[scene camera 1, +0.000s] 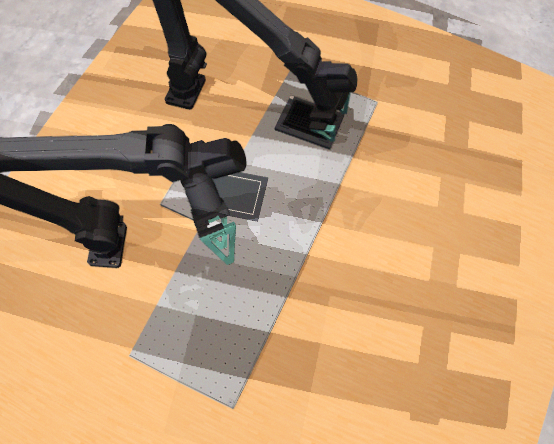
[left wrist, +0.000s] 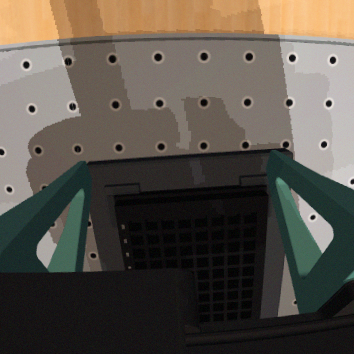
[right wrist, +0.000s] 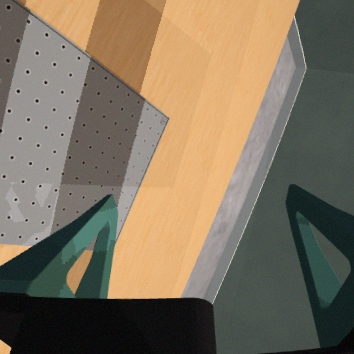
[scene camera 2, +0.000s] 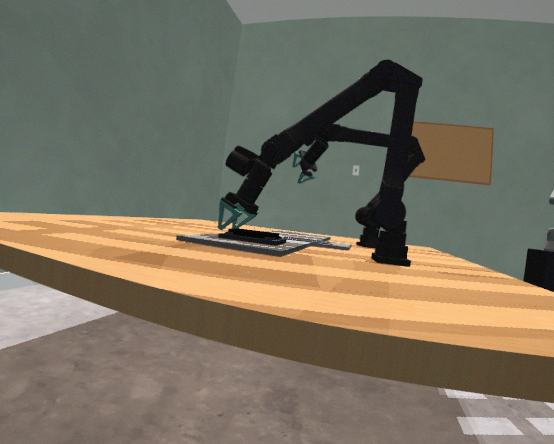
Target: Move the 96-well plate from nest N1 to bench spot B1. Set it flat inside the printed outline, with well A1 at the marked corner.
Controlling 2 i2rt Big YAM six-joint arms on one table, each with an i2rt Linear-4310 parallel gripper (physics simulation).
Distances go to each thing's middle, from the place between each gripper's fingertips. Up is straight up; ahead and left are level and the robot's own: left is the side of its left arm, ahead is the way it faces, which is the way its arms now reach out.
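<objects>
Dark rectangular block [scene camera 1: 292, 132]: 20 mm below my left hand and 80 mm behind it. For the well plate [scene camera 1: 298, 117], my left gripper is 80 mm past it.
From my right hand, the dark rectangular block is 30 mm ahead, 520 mm to the left and 260 mm below. The well plate is 30 mm ahead of my right hand, 250 mm below it and 520 mm to the left of it.
</objects>
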